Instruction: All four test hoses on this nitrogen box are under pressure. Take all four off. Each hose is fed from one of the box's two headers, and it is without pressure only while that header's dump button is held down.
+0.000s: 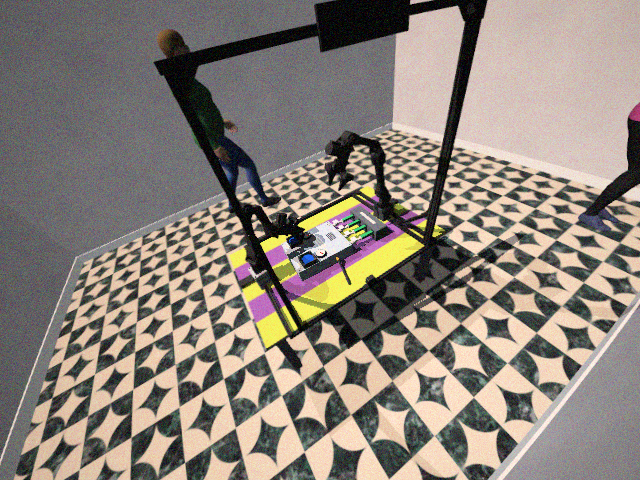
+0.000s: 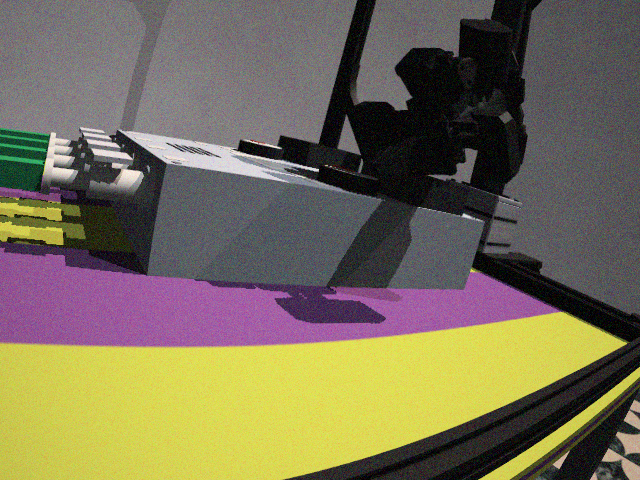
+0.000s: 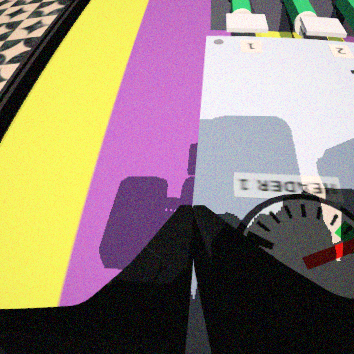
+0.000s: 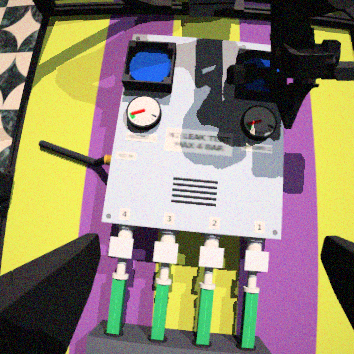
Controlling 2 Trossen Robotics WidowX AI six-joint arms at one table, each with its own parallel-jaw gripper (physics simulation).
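Frame: origin at the left arm's base, x ahead, y left, z up, level; centimetres.
Where they show: left gripper, fingertip midpoint: [image 1: 304, 229] [image 2: 373, 170] [image 3: 190, 216] [image 4: 287, 128]; right gripper, fingertip midpoint: [image 1: 333, 187] [image 4: 212, 246]; left arm's base, origin of the base link: [image 1: 258, 268] [image 2: 485, 191]; right arm's base, origin of the base link: [image 1: 383, 205].
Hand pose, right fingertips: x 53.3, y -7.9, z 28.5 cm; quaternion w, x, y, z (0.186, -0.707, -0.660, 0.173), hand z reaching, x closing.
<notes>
Things, the pixels of their top centre, and the offset from my right fingertips. "*": a spot on its surface instead.
- connector 1, middle of its top: [image 2: 111, 153] [image 3: 245, 20] [image 4: 256, 260] dx +4.4, dy +9.9, dz -32.0 cm
- connector 4, surface spot: [image 4: 121, 247] * dx +1.3, dy -10.7, dz -32.0 cm
- header 1 button, middle of its top: [image 4: 260, 75] dx -26.0, dy +13.5, dz -30.1 cm
- header 1 gauge, surface spot: [image 3: 295, 235] [image 4: 261, 126] * dx -16.6, dy +12.5, dz -30.2 cm
- header 2 button, middle of its top: [image 4: 149, 65] [image 1: 307, 259] dx -28.9, dy -5.3, dz -30.1 cm
- dark grey block, surface spot: [image 4: 180, 342] * dx +16.6, dy -2.4, dz -33.8 cm
- header 2 gauge, surface spot: [image 4: 143, 111] * dx -20.2, dy -6.5, dz -30.2 cm
- black supply line, surface spot: [image 4: 65, 151] * dx -16.9, dy -23.0, dz -38.3 cm
The nitrogen box [image 1: 336, 249] [image 2: 248, 232] [image 3: 240, 90] [image 4: 145, 172] lies flat. White connectors sit at its ports 1 to 4, connector 1 [image 3: 247, 23] [image 4: 256, 261] and connector 4 [image 4: 121, 247] among them, with green hoses [image 4: 249, 317] attached. The header 1 button [image 4: 254, 81] is partly hidden by the left arm; whether it is pressed cannot be seen. The header 1 gauge [image 3: 295, 235] [image 4: 258, 122] has its needle near the green mark. The header 2 button [image 4: 150, 66] is uncovered. My left gripper [image 3: 190, 216] is shut and empty, low beside that gauge. My right gripper [image 4: 212, 246] [image 1: 335, 186] is open, high above the connectors.
A dark grey block [image 4: 180, 342] holds the far hose ends. The header 2 gauge [image 4: 143, 111] also has its needle near green. A black supply line [image 4: 65, 151] leaves the box's side through a brass fitting. A black frame [image 1: 449, 134] stands around the table, and two people stand beyond it.
</notes>
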